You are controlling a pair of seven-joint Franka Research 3 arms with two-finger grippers.
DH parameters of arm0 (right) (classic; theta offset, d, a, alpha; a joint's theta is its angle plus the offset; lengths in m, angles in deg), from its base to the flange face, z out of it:
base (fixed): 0 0 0 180
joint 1: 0 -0.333 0 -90
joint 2: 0 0 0 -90
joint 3: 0 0.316 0.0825 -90
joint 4: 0 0 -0.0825 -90
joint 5: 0 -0.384 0 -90
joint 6: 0 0 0.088 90
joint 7: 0 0.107 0 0
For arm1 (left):
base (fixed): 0 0 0 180
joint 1: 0 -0.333 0 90
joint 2: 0 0 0 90
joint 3: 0 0.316 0.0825 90
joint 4: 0 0 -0.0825 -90
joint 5: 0 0.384 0 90
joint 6: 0 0 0.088 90
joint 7: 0 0.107 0 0
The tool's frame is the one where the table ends.
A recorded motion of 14 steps. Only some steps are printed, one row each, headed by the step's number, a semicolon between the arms.
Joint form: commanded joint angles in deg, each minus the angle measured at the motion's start. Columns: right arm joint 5, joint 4, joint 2, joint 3, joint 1, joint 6, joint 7; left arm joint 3, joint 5, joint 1, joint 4, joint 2, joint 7, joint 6.
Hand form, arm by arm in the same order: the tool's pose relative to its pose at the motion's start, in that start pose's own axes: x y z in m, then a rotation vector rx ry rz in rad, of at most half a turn. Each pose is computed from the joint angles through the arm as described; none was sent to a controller.
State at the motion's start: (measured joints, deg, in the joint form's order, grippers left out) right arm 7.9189 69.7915 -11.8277 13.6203 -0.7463 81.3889 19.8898; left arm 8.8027 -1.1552 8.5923 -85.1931 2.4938 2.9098 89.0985
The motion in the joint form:
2: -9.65 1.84 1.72 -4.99 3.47 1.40 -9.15; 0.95 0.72 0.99 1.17 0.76 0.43 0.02
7: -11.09 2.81 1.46 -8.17 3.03 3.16 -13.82; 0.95 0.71 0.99 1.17 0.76 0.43 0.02
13: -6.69 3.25 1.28 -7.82 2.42 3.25 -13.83; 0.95 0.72 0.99 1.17 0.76 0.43 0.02
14: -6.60 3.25 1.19 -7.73 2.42 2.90 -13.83; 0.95 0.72 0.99 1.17 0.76 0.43 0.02
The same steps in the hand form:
2: 0.0102 0.0592 0.0019 0.1422 -0.0219 -0.0380; 0.0042 -0.0002 -0.0022 0.0159 0.0069 0.0083
7: 0.0196 0.0790 0.0121 0.1589 -0.0108 -0.0737; 0.0042 -0.0001 -0.0022 0.0157 0.0070 0.0083
13: 0.0206 0.0775 0.0175 0.0837 -0.0091 -0.0834; 0.0042 -0.0002 -0.0022 0.0159 0.0069 0.0083
14: 0.0203 0.0768 0.0189 0.0815 -0.0164 -0.0851; 0.0042 -0.0002 -0.0022 0.0159 0.0069 0.0083

